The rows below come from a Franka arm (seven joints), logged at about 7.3 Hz.
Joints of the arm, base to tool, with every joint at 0 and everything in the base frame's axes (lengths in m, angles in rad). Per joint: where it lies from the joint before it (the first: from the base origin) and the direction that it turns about. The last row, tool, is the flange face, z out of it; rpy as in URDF.
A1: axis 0 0 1 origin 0 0 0.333
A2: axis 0 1 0 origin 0 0 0
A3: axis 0 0 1 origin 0 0 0.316
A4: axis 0 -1 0 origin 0.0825 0 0
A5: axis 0 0 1 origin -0.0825 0 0.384
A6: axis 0 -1 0 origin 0 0 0
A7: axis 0 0 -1 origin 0.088 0 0
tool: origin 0 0 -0.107 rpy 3.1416 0 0
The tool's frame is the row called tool.
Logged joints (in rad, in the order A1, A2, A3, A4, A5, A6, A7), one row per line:
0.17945, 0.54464, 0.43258, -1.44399, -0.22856, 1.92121, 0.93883
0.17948, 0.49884, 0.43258, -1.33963, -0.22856, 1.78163, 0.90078
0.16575, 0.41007, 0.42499, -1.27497, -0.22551, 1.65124, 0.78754
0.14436, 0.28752, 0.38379, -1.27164, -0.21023, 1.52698, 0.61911
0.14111, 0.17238, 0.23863, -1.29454, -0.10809, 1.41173, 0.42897
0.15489, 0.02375, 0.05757, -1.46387, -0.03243, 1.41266, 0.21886
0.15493, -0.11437, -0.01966, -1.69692, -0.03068, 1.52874, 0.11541
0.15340, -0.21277, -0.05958, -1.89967, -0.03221, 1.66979, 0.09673
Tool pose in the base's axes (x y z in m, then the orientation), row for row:
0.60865, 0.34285, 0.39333, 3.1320, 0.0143, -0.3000
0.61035, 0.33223, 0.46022, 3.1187, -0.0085, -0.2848
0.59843, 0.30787, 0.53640, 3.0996, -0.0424, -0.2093
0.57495, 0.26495, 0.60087, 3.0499, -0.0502, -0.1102
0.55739, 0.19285, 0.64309, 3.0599, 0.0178, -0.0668
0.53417, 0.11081, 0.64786, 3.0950, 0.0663, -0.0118
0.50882, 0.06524, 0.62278, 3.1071, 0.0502, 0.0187
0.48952, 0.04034, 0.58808, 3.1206, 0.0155, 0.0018
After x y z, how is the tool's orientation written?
As angles about the fixed x, y, z axes (roll, pitch, yaw), in radians.
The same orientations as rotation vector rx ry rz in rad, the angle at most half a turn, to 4 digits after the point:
3.0990, -0.4683, -0.0244
3.0861, -0.4426, 0.0081
3.0778, -0.3247, 0.0585
3.0417, -0.1713, 0.0687
3.0587, -0.1011, -0.0314
3.0937, -0.0159, -0.1030
3.1055, 0.0304, -0.0775
3.1205, 0.0031, -0.0242

